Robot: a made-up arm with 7 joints. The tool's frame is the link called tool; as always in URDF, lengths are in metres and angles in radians. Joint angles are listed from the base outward. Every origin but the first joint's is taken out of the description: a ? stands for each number. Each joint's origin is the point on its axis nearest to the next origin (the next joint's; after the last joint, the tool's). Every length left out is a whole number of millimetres.
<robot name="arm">
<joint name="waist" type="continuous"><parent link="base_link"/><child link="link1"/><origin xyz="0 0 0.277"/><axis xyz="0 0 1"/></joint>
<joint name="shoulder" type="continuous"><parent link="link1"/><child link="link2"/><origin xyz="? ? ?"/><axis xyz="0 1 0"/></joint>
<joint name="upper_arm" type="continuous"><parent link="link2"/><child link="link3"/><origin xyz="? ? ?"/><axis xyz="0 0 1"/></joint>
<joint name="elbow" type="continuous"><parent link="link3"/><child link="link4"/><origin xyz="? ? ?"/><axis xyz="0 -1 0"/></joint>
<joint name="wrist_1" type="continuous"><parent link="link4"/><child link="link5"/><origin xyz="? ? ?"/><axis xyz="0 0 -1"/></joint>
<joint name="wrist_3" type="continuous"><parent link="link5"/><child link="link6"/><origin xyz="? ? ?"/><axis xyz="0 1 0"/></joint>
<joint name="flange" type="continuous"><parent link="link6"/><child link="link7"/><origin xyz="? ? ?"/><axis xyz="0 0 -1"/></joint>
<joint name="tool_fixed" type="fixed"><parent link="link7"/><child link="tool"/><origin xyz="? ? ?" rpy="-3.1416 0 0"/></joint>
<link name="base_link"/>
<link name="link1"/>
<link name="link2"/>
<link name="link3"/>
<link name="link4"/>
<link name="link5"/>
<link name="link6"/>
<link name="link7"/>
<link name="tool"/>
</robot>
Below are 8 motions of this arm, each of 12 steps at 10 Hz.
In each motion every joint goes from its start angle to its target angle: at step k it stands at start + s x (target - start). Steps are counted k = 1, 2, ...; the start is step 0. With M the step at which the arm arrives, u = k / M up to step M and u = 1 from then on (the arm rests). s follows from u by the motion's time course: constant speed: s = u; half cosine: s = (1 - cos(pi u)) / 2; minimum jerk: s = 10 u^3 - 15 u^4 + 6 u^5.
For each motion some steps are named. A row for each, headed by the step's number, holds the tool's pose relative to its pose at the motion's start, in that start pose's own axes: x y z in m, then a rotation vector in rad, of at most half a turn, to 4 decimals.
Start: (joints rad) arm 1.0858 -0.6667 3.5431 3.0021 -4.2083 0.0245 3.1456
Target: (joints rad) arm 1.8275 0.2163 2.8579 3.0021 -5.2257 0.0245 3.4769
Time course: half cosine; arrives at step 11
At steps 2, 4, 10, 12:
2: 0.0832 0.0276 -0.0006 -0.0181 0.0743 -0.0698
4: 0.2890 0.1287 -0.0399 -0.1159 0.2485 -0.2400
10: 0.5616 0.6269 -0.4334 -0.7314 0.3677 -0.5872
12: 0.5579 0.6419 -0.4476 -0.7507 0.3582 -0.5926

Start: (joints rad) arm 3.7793 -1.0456 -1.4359 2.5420 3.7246 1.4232 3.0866
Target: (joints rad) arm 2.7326 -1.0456 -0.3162 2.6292 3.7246 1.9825 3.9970
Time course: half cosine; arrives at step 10
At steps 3, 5, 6, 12:
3: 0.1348 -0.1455 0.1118 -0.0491 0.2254 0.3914
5: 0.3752 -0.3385 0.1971 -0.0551 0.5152 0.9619
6: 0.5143 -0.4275 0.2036 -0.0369 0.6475 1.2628
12: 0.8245 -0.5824 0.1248 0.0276 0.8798 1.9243

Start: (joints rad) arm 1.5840 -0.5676 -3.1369 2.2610 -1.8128 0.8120 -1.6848
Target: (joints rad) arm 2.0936 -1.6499 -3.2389 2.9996 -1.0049 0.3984 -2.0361
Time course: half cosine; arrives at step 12
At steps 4, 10, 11, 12:
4: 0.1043 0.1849 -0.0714 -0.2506 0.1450 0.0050
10: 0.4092 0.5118 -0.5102 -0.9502 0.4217 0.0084
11: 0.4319 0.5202 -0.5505 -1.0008 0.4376 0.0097
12: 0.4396 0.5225 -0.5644 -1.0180 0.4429 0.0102

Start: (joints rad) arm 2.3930 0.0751 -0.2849 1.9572 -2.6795 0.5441 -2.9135
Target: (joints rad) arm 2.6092 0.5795 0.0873 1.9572 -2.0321 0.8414 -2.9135
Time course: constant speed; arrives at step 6
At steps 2, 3, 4, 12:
2: -0.2044 -0.0416 -0.0501 -0.1004 -0.1260 0.2463
3: -0.2994 -0.0618 -0.0922 -0.1788 -0.1906 0.3531
4: -0.3886 -0.0811 -0.1448 -0.2745 -0.2559 0.4457
12: -0.5459 -0.1155 -0.2790 -0.5111 -0.3864 0.5781

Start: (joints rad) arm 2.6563 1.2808 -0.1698 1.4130 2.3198 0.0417 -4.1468
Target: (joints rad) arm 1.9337 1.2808 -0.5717 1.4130 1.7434 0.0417 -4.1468
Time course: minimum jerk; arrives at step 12
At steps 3, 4, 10, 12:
3: -0.0691 -0.0311 -0.0013 0.0270 -0.0459 0.0188
4: -0.1364 -0.0703 -0.0056 0.0604 -0.0902 0.0378
10: -0.4484 -0.5028 -0.1205 0.4313 -0.2787 0.1707
12: -0.4543 -0.5271 -0.1293 0.4529 -0.2806 0.1771

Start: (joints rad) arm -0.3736 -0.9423 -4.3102 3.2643 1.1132 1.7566 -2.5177
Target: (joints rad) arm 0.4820 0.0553 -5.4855 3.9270 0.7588 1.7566 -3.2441
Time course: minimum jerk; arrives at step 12
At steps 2, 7, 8, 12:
2: 0.0218 0.0215 -0.0400 0.0123 -0.0633 -0.0616
7: 0.4598 0.0421 -0.5801 0.3758 -1.0828 -0.6506
8: 0.5240 -0.0221 -0.6489 0.5011 -1.2372 -0.6503
12: 0.5753 -0.1423 -0.7184 0.7122 -1.3729 -0.5874

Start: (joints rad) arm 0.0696 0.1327 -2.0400 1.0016 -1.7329 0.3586 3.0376
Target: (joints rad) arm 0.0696 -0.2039 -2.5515 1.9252 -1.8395 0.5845 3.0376
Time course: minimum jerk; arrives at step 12
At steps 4, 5, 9, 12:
4: 0.1215 -0.0776 0.0335 0.0884 0.1513 0.1291
5: 0.2101 -0.1147 0.0484 0.1381 0.2611 0.2050
9: 0.5828 -0.1635 0.0379 0.2896 0.7686 0.4235
12: 0.6471 -0.1590 0.0223 0.3123 0.8722 0.4464

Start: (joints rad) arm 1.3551 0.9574 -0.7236 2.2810 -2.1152 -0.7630 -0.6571
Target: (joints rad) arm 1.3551 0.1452 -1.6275 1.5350 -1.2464 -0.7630 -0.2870
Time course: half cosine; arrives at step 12
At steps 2, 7, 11, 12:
2: -0.0187 -0.0322 -0.0389 0.0321 -0.0462 0.0902
7: -0.0462 -0.3186 -0.4681 0.1618 -0.6541 0.9477
11: 0.1213 -0.4652 -0.7674 0.0640 -1.2143 1.5107
12: 0.1336 -0.4706 -0.7805 0.0552 -1.2444 1.5369

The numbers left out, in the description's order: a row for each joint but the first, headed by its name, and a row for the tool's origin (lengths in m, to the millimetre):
shoulder: 0 0 0
upper_arm: 0 0 0.456
elbow: 0.054 0 0
wrist_1: 0.112 0 -0.494
wrist_3: 0 0 0
flange: 0.099 0 -0.127
tool: 0 0 0

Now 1 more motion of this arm.
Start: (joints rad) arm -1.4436 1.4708 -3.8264 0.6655 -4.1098 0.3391 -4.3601
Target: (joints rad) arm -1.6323 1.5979 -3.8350 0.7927 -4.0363 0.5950 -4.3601
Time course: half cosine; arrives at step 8
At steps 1, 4, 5, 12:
1: -0.0028 0.0066 -0.0018 -0.0184 -0.0063 -0.0022
4: -0.0326 0.0899 -0.0320 -0.2434 -0.0764 -0.0403
5: -0.0419 0.1256 -0.0492 -0.3375 -0.1018 -0.0621
12: -0.0524 0.1837 -0.0825 -0.4900 -0.1382 -0.1047

